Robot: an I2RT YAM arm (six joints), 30 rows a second.
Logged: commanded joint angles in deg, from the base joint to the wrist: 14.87, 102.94, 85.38, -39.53, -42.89, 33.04; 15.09, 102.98, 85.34, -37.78, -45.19, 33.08; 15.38, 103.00, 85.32, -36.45, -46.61, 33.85; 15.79, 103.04, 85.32, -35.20, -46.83, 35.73; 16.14, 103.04, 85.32, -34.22, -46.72, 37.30; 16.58, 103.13, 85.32, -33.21, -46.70, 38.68; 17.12, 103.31, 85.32, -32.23, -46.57, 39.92; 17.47, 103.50, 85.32, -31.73, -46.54, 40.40; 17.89, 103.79, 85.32, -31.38, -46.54, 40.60; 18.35, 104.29, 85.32, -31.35, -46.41, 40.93; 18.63, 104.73, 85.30, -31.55, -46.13, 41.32; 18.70, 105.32, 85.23, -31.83, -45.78, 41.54; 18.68, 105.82, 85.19, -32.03, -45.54, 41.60
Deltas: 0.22, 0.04, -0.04, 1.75, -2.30, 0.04; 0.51, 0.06, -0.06, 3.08, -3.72, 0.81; 0.92, 0.10, -0.06, 4.33, -3.94, 2.69; 1.27, 0.10, -0.06, 5.31, -3.83, 4.26; 1.71, 0.19, -0.06, 6.32, -3.81, 5.64; 2.25, 0.37, -0.06, 7.30, -3.68, 6.88; 2.60, 0.56, -0.06, 7.80, -3.65, 7.36; 3.02, 0.85, -0.06, 8.15, -3.65, 7.56; 3.48, 1.35, -0.06, 8.18, -3.52, 7.89; 3.76, 1.79, -0.08, 7.98, -3.24, 8.28; 3.83, 2.38, -0.15, 7.70, -2.89, 8.50; 3.81, 2.88, -0.19, 7.50, -2.65, 8.56
